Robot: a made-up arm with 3 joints. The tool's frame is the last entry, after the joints. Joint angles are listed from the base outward.
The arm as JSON. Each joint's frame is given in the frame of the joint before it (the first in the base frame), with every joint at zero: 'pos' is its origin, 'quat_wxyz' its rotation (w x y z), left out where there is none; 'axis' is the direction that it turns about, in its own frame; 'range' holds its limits. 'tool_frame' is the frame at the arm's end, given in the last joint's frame.
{
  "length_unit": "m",
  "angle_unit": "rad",
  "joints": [
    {
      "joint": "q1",
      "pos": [
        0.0,
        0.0,
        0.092
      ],
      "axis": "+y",
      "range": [
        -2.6,
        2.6
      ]
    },
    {
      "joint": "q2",
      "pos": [
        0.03,
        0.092,
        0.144
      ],
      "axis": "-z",
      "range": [
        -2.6,
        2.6
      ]
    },
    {
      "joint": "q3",
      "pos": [
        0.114,
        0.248,
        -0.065
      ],
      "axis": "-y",
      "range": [
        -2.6,
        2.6
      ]
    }
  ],
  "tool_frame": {
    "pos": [
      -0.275,
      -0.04,
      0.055
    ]
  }
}
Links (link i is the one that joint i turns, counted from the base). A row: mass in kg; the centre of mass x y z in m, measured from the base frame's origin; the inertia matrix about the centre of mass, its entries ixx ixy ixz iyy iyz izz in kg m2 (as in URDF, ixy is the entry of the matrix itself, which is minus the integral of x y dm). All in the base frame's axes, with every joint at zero. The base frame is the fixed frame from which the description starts. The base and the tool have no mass.
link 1: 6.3; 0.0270 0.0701 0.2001; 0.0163 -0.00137 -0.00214 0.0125 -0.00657 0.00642
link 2: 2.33; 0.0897 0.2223 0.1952; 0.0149 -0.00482 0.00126 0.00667 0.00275 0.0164
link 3: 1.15; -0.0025 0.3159 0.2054; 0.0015 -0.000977 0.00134 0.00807 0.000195 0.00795
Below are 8 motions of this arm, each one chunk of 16 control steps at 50 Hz.
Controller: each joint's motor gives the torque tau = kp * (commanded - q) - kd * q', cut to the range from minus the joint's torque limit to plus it. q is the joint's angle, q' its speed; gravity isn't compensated. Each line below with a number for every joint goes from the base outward.
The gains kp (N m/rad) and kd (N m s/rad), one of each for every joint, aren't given. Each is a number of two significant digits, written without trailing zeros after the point. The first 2 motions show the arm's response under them.
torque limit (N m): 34 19 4.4
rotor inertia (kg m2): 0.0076 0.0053 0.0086
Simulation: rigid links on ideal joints. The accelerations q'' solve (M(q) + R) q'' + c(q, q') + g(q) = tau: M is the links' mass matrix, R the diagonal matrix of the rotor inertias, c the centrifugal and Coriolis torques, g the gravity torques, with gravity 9.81 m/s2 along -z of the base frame. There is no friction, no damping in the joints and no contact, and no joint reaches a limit. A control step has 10 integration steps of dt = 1/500 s. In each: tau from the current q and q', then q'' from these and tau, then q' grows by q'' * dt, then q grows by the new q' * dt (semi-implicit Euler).
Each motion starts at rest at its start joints. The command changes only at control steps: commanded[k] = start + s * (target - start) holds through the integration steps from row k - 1 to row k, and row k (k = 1, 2, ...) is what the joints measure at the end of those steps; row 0 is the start. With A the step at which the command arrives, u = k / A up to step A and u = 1 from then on. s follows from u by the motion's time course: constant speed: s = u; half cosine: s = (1 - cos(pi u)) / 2; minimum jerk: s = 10 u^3 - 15 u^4 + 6 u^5; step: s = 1 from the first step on.
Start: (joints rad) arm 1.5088 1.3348 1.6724
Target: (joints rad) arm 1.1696 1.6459 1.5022
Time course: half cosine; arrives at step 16
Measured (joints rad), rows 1 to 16:
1: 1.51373 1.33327 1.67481
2: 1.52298 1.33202 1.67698
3: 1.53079 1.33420 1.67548
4: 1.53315 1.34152 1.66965
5: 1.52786 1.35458 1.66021
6: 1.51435 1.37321 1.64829
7: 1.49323 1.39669 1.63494
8: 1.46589 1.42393 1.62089
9: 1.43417 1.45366 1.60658
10: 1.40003 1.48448 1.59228
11: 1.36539 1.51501 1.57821
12: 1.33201 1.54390 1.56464
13: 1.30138 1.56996 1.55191
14: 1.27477 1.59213 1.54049
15: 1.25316 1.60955 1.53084
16: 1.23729 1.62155 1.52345
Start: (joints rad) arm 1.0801 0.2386 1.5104
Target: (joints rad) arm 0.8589 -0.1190 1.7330
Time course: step
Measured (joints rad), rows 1 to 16:
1: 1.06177 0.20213 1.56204
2: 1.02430 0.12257 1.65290
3: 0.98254 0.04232 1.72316
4: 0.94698 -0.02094 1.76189
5: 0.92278 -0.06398 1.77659
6: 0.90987 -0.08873 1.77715
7: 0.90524 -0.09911 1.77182
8: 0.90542 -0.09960 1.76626
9: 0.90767 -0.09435 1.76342
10: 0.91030 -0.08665 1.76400
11: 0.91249 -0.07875 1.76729
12: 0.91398 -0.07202 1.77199
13: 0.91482 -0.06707 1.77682
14: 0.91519 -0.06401 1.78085
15: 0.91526 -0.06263 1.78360
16: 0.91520 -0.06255 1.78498
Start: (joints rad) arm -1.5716 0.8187 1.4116
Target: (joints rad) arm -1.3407 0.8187 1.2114
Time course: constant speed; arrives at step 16
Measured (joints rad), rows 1 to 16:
1: -1.57542 0.81646 1.40736
2: -1.58159 0.81150 1.39659
3: -1.58527 0.80543 1.38111
4: -1.58428 0.79936 1.36314
5: -1.57826 0.79401 1.34459
6: -1.56792 0.78985 1.32680
7: -1.55443 0.78703 1.31052
8: -1.53901 0.78552 1.29599
9: -1.52262 0.78510 1.28306
10: -1.50597 0.78548 1.27139
11: -1.48946 0.78631 1.26054
12: -1.47326 0.78731 1.25010
13: -1.45743 0.78826 1.23973
14: -1.44189 0.78902 1.22922
15: -1.42658 0.78952 1.21843
16: -1.41141 0.78975 1.20733

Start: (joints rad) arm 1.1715 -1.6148 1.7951
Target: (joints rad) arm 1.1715 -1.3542 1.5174
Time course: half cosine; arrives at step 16
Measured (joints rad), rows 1 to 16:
1: 1.17648 -1.61101 1.79186
2: 1.18588 -1.60276 1.78634
3: 1.19539 -1.59142 1.77964
4: 1.20296 -1.57722 1.77091
5: 1.20803 -1.56007 1.75922
6: 1.21087 -1.54001 1.74421
7: 1.21207 -1.51732 1.72606
8: 1.21227 -1.49249 1.70541
9: 1.21201 -1.46622 1.68314
10: 1.21165 -1.43936 1.66020
11: 1.21141 -1.41286 1.63756
12: 1.21139 -1.38771 1.61612
13: 1.21160 -1.36489 1.59671
14: 1.21200 -1.34529 1.58002
15: 1.21252 -1.32972 1.56669
16: 1.21308 -1.31880 1.55718

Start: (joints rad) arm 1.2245 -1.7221 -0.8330
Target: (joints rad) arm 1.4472 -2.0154 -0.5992
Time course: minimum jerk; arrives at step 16
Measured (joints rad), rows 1 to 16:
1: 1.23115 -1.72032 -0.82864
2: 1.24477 -1.71808 -0.82241
3: 1.26060 -1.71796 -0.81760
4: 1.27670 -1.72169 -0.81365
5: 1.29293 -1.73072 -0.80862
6: 1.30997 -1.74610 -0.80046
7: 1.32863 -1.76830 -0.78772
8: 1.34938 -1.79703 -0.76977
9: 1.37216 -1.83121 -0.74681
10: 1.39641 -1.86903 -0.71985
11: 1.42116 -1.90821 -0.69044
12: 1.44518 -1.94623 -0.66052
13: 1.46716 -1.98061 -0.63210
14: 1.48585 -2.00923 -0.60706
15: 1.50035 -2.03063 -0.58686
16: 1.51027 -2.04424 -0.57235

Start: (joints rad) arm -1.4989 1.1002 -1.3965
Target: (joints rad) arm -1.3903 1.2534 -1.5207
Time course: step
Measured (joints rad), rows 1 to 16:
1: -1.49486 1.11805 -1.39413
2: -1.48655 1.15340 -1.40110
3: -1.47669 1.19244 -1.42137
4: -1.46706 1.22782 -1.44968
5: -1.45884 1.25604 -1.47912
6: -1.45265 1.27596 -1.50439
7: -1.44863 1.28788 -1.52263
8: -1.44653 1.29295 -1.53316
9: -1.44591 1.29277 -1.53679
10: -1.44631 1.28905 -1.53512
11: -1.44727 1.28343 -1.53001
12: -1.44846 1.27726 -1.52322
13: -1.44964 1.27155 -1.51616
14: -1.45068 1.26692 -1.50984
15: -1.45151 1.26367 -1.50485
16: -1.45210 1.26180 -1.50143

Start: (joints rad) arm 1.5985 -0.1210 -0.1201
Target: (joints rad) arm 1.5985 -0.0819 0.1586
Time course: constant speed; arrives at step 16
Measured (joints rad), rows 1 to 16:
1: 1.60734 -0.11610 -0.11631
2: 1.62183 -0.10215 -0.11063
3: 1.63538 -0.08303 -0.10486
4: 1.64623 -0.06360 -0.09833
5: 1.65411 -0.04734 -0.08999
6: 1.65922 -0.03589 -0.07907
7: 1.66198 -0.02933 -0.06536
8: 1.66290 -0.02678 -0.04905
9: 1.66251 -0.02692 -0.03067
10: 1.66137 -0.02840 -0.01089
11: 1.65992 -0.03008 0.00962
12: 1.65851 -0.03120 0.03030
13: 1.65732 -0.03133 0.05076
14: 1.65646 -0.03037 0.07077
15: 1.65592 -0.02846 0.09026
16: 1.65565 -0.02584 0.10927

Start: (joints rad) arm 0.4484 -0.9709 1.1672
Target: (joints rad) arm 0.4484 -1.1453 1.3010
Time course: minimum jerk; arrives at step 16
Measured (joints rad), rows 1 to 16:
1: 0.45157 -0.96975 1.17288
2: 0.45631 -0.96587 1.18223
3: 0.46047 -0.96132 1.19253
4: 0.46367 -0.95888 1.20376
5: 0.46592 -0.96062 1.21605
6: 0.46734 -0.96761 1.22924
7: 0.46803 -0.97992 1.24296
8: 0.46812 -0.99686 1.25676
9: 0.46772 -1.01717 1.27015
10: 0.46698 -1.03929 1.28266
11: 0.46602 -1.06154 1.29388
12: 0.46495 -1.08231 1.30347
13: 0.46390 -1.10024 1.31117
14: 0.46295 -1.11436 1.31688
15: 0.46218 -1.12416 1.32073
16: 0.46166 -1.12976 1.32314

